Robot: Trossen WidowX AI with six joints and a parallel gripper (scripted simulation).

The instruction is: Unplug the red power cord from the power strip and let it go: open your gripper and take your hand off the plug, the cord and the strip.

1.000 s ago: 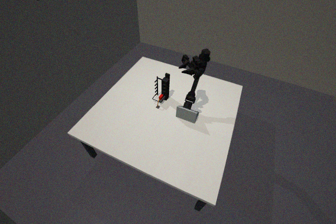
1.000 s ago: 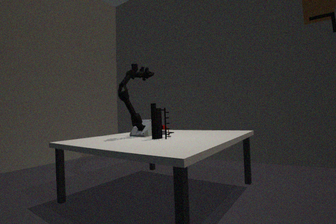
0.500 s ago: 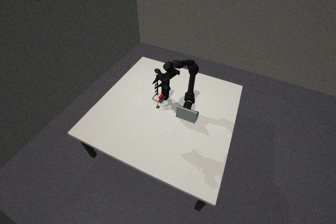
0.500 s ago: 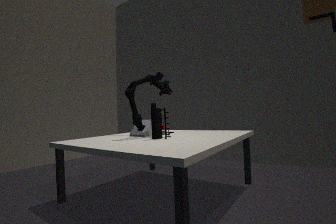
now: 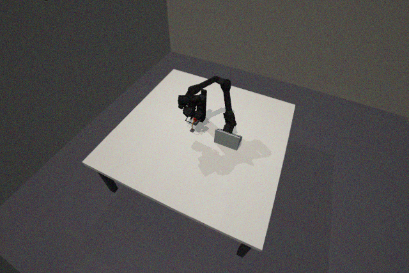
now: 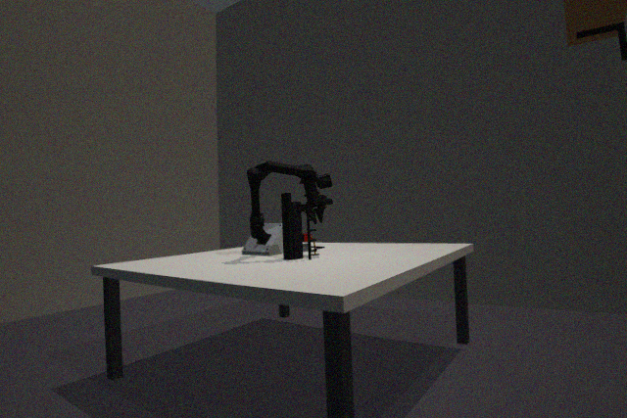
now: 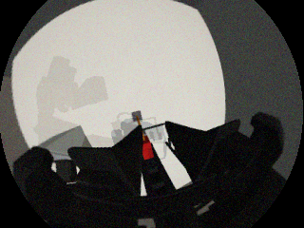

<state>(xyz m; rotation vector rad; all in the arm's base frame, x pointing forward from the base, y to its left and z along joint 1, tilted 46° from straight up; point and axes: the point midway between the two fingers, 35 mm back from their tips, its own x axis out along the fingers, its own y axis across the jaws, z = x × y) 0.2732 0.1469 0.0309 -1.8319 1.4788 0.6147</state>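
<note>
My gripper tip is 100 mm to the left of the red plug, 50 mm above it and 10 mm past it.
</note>
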